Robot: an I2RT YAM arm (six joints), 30 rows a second.
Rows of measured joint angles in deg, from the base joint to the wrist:
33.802, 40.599, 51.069, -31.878, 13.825, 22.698
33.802, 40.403, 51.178, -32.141, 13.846, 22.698
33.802, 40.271, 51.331, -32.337, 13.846, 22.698
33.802, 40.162, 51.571, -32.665, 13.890, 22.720
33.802, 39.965, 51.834, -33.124, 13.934, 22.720
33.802, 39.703, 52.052, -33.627, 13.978, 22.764
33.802, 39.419, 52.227, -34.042, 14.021, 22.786
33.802, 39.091, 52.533, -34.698, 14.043, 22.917
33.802, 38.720, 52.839, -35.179, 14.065, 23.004
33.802, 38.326, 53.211, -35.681, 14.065, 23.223
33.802, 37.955, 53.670, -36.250, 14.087, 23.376
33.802, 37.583, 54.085, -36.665, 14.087, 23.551
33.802, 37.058, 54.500, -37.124, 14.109, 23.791
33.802, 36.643, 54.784, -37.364, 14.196, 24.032
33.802, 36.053, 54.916, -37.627, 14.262, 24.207
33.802, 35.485, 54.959, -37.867, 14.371, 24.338
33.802, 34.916, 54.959, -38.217, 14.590, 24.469
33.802, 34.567, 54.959, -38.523, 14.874, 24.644
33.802, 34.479, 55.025, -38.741, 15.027, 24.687
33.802, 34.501, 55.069, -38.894, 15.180, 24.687
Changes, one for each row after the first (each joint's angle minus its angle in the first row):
0.000, -0.196, 0.109, -0.263, 0.021, 0.000
0.000, -0.328, 0.262, -0.459, 0.021, 0.000
0.000, -0.437, 0.502, -0.787, 0.065, 0.022
0.000, -0.634, 0.765, -1.246, 0.109, 0.022
0.000, -0.896, 0.983, -1.749, 0.153, 0.066
0.000, -1.180, 1.158, -2.164, 0.196, 0.088
0.000, -1.508, 1.464, -2.820, 0.218, 0.219
0.000, -1.879, 1.770, -3.301, 0.240, 0.306
0.000, -2.273, 2.142, -3.803, 0.240, 0.525
0.000, -2.644, 2.601, -4.372, 0.262, 0.678
0.000, -3.016, 3.016, -4.787, 0.262, 0.853
0.000, -3.541, 3.431, -5.246, 0.284, 1.093
0.000, -3.956, 3.715, -5.486, 0.371, 1.334
0.000, -4.546, 3.847, -5.749, 0.437, 1.509
0.000, -5.114, 3.890, -5.989, 0.546, 1.640
0.000, -5.683, 3.890, -6.339, 0.765, 1.771
0.000, -6.032, 3.890, -6.645, 1.049, 1.946
0.000, -6.120, 3.956, -6.863, 1.202, 1.989
0.000, -6.098, 4.000, -7.016, 1.355, 1.989

